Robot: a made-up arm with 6 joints. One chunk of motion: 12 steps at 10 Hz.
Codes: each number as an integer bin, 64 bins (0 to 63) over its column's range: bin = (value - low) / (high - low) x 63, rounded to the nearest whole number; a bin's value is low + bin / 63 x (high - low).
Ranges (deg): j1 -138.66..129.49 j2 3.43..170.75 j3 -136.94..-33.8 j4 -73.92..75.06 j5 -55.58..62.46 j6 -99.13..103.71
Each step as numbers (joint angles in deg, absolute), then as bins.
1 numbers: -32.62 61.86 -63.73 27.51 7.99 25.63
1 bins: 25 22 45 43 34 39
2 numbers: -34.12 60.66 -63.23 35.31 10.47 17.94
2 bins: 25 22 45 46 35 36
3 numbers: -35.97 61.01 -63.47 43.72 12.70 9.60
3 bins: 24 22 45 50 36 34
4 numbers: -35.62 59.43 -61.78 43.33 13.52 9.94
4 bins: 24 21 46 50 37 34
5 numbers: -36.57 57.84 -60.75 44.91 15.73 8.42
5 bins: 24 20 47 50 38 33
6 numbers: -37.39 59.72 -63.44 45.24 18.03 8.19
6 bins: 24 21 45 50 39 33
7 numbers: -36.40 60.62 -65.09 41.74 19.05 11.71
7 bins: 24 22 44 49 40 34
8 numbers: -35.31 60.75 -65.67 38.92 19.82 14.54
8 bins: 24 22 44 48 40 35
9 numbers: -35.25 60.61 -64.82 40.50 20.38 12.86
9 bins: 24 22 44 48 41 35
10 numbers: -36.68 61.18 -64.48 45.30 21.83 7.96
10 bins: 24 22 44 50 41 33
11 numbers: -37.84 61.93 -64.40 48.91 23.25 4.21
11 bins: 24 22 44 52 42 32
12 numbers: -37.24 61.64 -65.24 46.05 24.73 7.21
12 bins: 24 22 44 51 43 33
